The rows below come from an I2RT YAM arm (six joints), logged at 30 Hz.
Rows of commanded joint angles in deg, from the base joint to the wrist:
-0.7, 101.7, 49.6, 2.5, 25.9, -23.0
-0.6, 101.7, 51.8, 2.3, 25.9, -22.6
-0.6, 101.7, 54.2, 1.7, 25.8, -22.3
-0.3, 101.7, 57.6, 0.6, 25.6, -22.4
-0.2, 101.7, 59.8, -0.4, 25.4, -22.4
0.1, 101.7, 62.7, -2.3, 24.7, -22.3
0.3, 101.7, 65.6, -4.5, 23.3, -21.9
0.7, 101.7, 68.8, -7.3, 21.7, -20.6
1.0, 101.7, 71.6, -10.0, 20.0, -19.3
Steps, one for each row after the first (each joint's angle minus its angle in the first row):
0.1, 0.0, 2.2, -0.2, 0.0, 0.4
0.1, 0.0, 4.6, -0.8, -0.1, 0.7
0.4, 0.0, 8.0, -1.9, -0.3, 0.6
0.5, 0.0, 10.2, -2.9, -0.5, 0.6
0.8, 0.0, 13.1, -4.8, -1.2, 0.7
1.0, 0.0, 16.0, -7.0, -2.6, 1.1
1.4, 0.0, 19.2, -9.8, -4.2, 2.4
1.7, 0.0, 22.0, -12.5, -5.9, 3.7

